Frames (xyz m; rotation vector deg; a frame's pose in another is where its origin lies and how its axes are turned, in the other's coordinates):
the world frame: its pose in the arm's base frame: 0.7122 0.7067 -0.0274 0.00 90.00 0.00
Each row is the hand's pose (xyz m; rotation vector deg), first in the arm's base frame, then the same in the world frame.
Working: the arm's base frame: its pose in the world frame: -0.0274 -0.7067 -0.7122 0.00 -90.00 0.00

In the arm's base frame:
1: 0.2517 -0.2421 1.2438 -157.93 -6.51 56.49
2: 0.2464 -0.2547 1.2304 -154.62 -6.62 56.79
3: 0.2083 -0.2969 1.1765 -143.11 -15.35 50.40
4: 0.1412 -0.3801 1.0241 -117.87 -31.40 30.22
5: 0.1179 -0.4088 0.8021 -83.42 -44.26 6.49
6: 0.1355 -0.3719 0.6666 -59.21 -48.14 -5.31
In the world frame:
1: -1.2712 -0.9488 -0.4605 -156.96 -17.84 -74.26
2: -1.2578 -0.9614 -0.4658 -155.43 -20.98 -71.92
3: -1.2039 -1.0036 -0.5039 -147.71 -40.20 -70.77
4: -1.0515 -1.0868 -0.5710 -120.98 -78.33 -71.60
5: -0.8295 -1.1155 -0.5943 -77.59 -113.50 -66.39
6: -0.6940 -1.0786 -0.5767 -47.39 -127.64 -56.72

